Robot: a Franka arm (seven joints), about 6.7 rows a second.
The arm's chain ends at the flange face. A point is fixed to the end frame.
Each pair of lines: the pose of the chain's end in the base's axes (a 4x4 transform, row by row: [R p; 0 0 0 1], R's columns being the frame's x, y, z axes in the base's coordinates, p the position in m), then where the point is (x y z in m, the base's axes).
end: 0.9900, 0.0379, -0.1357, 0.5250; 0.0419, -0.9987, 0.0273, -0.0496; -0.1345, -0.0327, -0.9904, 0.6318; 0, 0, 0, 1
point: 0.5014 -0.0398 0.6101
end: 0.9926, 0.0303, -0.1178, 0.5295; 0.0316, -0.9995, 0.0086, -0.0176; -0.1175, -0.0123, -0.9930, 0.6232; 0, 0, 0, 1
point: 0.5064 -0.0080 0.6008
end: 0.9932, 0.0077, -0.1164, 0.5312; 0.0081, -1.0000, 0.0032, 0.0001; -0.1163, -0.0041, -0.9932, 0.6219; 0, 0, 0, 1
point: 0.5083 0.0100 0.5994
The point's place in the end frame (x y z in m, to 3 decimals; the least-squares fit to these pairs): -0.020 -0.010 0.025
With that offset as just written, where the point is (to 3 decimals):
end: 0.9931, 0.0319, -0.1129, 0.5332; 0.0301, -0.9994, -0.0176, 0.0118; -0.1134, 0.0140, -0.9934, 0.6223; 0, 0, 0, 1
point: 0.510 0.021 0.600
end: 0.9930, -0.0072, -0.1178, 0.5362; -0.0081, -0.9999, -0.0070, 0.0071; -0.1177, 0.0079, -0.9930, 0.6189; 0, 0, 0, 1
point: 0.513 0.017 0.596
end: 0.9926, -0.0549, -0.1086, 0.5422; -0.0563, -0.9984, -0.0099, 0.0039; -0.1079, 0.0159, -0.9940, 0.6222; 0, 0, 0, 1
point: 0.520 0.015 0.599
